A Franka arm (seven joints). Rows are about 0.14 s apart.
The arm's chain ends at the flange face. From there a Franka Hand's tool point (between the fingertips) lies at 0.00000 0.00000 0.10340 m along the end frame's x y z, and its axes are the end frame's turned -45 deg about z.
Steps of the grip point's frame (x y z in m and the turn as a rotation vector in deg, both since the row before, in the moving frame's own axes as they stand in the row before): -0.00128, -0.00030, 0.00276, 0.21, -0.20, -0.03; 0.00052, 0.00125, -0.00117, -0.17, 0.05, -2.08; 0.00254, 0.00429, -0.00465, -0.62, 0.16, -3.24
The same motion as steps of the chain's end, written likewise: -0.00059, 0.00071, 0.00276, 0.01, -0.29, -0.03; 0.00097, 0.00037, -0.00117, -0.08, 0.16, -2.08; 0.00382, 0.00068, -0.00464, -0.33, 0.55, -3.24
